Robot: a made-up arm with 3 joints. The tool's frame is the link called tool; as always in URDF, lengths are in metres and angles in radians. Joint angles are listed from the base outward. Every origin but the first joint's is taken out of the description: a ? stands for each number. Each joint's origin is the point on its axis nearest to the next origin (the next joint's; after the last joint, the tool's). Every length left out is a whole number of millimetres.
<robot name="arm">
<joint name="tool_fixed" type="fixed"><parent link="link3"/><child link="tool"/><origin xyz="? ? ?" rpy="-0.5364 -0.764 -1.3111"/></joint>
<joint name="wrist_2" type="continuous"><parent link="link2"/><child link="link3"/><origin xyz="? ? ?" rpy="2.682 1.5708 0"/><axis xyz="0 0 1"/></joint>
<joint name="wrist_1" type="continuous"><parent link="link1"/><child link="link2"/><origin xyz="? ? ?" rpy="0.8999 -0.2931 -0.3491"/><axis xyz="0 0 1"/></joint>
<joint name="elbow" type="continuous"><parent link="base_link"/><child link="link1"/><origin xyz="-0.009 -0.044 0.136" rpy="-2.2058 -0.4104 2.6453"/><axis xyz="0 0 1"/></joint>
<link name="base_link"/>
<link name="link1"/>
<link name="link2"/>
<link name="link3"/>
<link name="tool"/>
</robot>
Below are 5 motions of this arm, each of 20 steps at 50 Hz.
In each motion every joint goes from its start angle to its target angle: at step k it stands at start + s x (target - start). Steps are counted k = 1, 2, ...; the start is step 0. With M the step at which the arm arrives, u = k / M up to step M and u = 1 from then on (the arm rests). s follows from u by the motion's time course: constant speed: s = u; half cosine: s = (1 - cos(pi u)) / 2; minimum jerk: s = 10 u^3 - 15 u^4 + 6 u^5.
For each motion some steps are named. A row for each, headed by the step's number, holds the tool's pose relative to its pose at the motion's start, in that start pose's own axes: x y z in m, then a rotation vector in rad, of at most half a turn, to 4 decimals.
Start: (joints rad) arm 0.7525 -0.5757 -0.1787
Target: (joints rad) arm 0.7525 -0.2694 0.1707
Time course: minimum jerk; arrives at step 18
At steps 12, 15, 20:
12: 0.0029 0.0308 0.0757 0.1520 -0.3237 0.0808
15: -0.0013 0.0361 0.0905 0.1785 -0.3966 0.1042
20: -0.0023 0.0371 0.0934 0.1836 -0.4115 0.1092

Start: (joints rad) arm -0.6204 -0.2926 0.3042
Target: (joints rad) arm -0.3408 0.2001 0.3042
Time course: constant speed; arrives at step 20
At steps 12, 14, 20:
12: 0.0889 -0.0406 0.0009 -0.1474 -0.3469 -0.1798
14: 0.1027 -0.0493 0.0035 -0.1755 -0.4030 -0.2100
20: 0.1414 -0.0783 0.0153 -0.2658 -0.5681 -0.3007

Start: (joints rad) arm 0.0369 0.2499 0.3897
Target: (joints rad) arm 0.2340 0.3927 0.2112
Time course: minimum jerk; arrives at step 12
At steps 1, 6, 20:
1: 0.0005 -0.0003 -0.0004 -0.0015 -0.0007 -0.0014
6: 0.0457 -0.0377 -0.0342 -0.1434 -0.0660 -0.1375
20: 0.0885 -0.0861 -0.0584 -0.2830 -0.1302 -0.2811

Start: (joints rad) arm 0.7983 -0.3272 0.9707
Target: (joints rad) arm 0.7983 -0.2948 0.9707
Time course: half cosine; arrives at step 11
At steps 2, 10, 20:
2: -0.0001 -0.0001 -0.0004 -0.0018 -0.0016 0.0010
10: -0.0018 -0.0014 -0.0054 -0.0216 -0.0197 0.0124
20: -0.0018 -0.0015 -0.0055 -0.0221 -0.0201 0.0126

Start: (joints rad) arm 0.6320 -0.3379 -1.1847
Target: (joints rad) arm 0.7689 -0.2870 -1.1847
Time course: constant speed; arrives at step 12
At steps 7, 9, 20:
7: 0.0129 -0.0011 0.0068 0.0475 0.0438 -0.0768
9: 0.0167 -0.0017 0.0086 0.0608 0.0563 -0.0990
20: 0.0224 -0.0029 0.0111 0.0804 0.0750 -0.1324

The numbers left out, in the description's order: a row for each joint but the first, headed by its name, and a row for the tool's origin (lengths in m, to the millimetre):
tool: 0.243 -0.217 0
wrist_2: 0.14 0.012 0
wrist_1: -0.022 0.004 0

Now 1 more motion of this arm.
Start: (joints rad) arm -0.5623 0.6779 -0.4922
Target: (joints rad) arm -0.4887 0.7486 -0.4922
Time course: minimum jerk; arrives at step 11
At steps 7, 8, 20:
7: 0.0281 -0.0100 0.0000 -0.0150 -0.0471 -0.0820
8: 0.0328 -0.0120 0.0001 -0.0178 -0.0553 -0.0961
20: 0.0376 -0.0140 0.0003 -0.0206 -0.0636 -0.1102

